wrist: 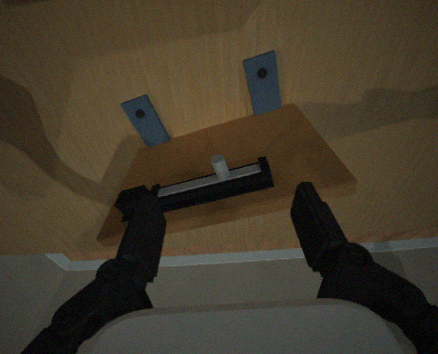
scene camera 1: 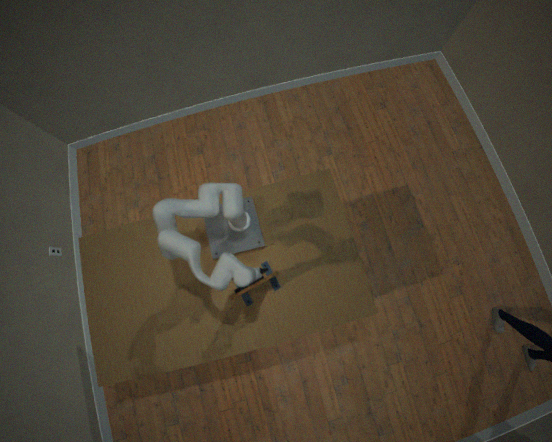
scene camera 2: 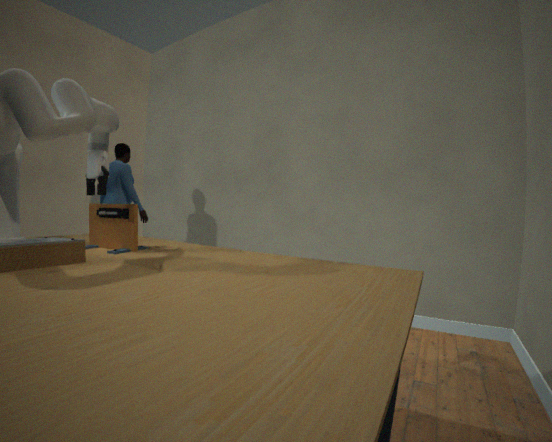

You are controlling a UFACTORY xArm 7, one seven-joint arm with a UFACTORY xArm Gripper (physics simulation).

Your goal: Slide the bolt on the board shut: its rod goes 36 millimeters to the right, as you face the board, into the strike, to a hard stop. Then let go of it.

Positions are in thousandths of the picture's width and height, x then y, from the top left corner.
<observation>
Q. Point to a wooden board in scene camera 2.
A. At 218, 531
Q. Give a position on a bolt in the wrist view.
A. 513, 518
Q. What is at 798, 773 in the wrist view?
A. The gripper.
</observation>
